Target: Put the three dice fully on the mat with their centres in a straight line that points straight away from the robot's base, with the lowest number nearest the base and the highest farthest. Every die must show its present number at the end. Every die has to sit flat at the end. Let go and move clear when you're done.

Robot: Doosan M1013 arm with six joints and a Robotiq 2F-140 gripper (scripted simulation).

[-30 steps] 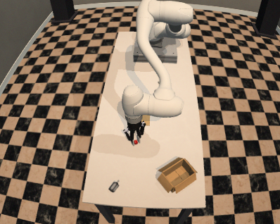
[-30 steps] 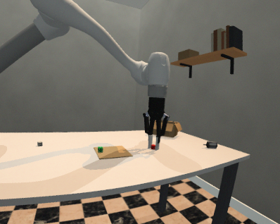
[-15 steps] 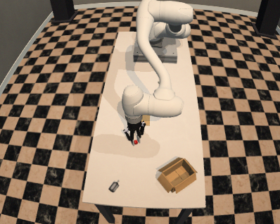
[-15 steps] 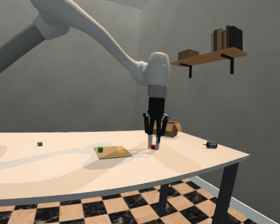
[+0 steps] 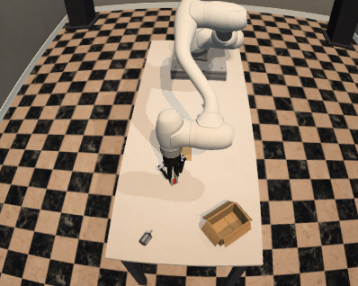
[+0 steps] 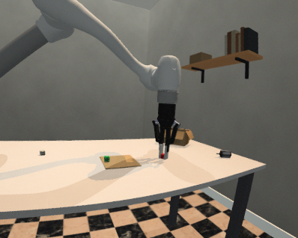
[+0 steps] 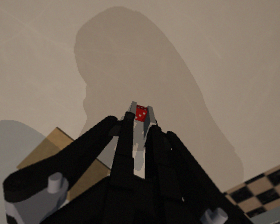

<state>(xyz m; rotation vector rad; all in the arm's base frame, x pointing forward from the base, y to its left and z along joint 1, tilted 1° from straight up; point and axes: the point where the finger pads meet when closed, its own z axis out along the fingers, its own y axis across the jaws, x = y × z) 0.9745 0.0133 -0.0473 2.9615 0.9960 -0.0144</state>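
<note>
Now: hand 200 mm past the tan mat, 10 mm to the left of it and 30 mm above it. The rest, counted from my hand: red die 20 mm below; green die 250 mm behind, 10 mm to the right, 20 mm below; dark object 300 mm ahead, 70 mm to the right, 20 mm below.
</note>
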